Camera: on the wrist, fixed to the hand. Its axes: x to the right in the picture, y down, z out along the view.
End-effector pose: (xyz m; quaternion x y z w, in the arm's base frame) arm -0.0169 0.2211 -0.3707 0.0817 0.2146 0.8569 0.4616
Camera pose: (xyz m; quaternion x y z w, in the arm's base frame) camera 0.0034 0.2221 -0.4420 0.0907 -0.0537 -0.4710 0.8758
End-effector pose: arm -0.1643 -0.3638 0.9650 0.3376 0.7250 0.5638 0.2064
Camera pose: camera -0.2106 -0.4133 0.9349 -0.4949 0.2627 -0.3262 0.7614
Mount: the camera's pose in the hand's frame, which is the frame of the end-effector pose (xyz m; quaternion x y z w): -0.0064 -0.0474 -0.0566 -0.0254 0.3289 0.9440 0.0034
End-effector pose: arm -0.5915 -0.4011 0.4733 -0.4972 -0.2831 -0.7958 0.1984
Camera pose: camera -0.6555 -0.4015 0.4360 -0.0122 0.5539 0.0139 0.8324
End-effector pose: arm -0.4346 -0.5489 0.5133 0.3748 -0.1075 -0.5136 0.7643
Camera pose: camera -0.4398 -0.5263 0.4429 0.0493 -0.0898 0.8403 0.5323
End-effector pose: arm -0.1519 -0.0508 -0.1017 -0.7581 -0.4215 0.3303 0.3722
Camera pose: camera -0.1272 -0.0552 -0.0320 0.5186 -0.8282 -0.0924 0.1912
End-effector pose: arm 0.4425 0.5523 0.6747 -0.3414 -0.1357 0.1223 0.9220
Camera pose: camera 0.4617 0.4816 0.6637 0.1929 -0.6220 -0.7551 0.0764
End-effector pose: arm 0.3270 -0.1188 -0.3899 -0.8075 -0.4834 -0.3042 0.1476
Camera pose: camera 0.2638 -0.1302 -0.3529 -0.3628 0.8169 -0.1396 0.4261
